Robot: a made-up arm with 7 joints.
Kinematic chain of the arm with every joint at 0, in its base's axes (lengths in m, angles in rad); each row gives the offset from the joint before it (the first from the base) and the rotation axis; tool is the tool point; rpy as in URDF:
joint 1: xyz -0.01 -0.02 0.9 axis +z
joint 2: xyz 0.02 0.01 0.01 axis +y
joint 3: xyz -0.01 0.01 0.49 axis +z
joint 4: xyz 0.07 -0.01 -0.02 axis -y
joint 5: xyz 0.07 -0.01 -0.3 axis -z
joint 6: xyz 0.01 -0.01 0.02 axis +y
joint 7: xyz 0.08 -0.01 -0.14 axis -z
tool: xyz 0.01 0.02 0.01 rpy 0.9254 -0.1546 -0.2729
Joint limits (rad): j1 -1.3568..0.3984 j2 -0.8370..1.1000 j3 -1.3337..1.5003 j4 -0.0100..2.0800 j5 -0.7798..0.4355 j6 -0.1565..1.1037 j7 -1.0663..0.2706
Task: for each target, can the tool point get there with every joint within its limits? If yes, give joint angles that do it. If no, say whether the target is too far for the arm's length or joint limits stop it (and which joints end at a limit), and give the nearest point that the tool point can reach.
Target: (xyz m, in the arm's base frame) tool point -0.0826 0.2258 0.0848
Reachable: no: joint limits stop it (at a limit: joint 1, joint 2, joint 7) | nearest point 0.2030 0.2095 0.6662 | short by 0.648 m
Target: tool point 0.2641 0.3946 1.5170
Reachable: yes | joints -0.9482 -0.6376 1.1071 1.6268 -0.5619 0.3150 -0.2726
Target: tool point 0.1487 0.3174 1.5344
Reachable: yes | joints -0.1679 -0.5121 0.7550 1.4443 -0.0520 0.5147 -0.1944
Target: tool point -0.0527 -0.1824 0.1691
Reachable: no: joint limits stop it (at a limit: joint 1, joint 2, joint 7) | nearest point 0.0277 -0.3358 0.6447 | short by 0.506 m
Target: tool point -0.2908 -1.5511 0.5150
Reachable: no: too far | nearest point -0.0578 -0.8588 0.8776 | short by 0.816 m
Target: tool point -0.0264 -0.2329 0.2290
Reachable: no: joint limits stop it (at a limit: joint 1, joint 2, joint 7) | nearest point 0.0355 -0.3499 0.6392 | short by 0.431 m
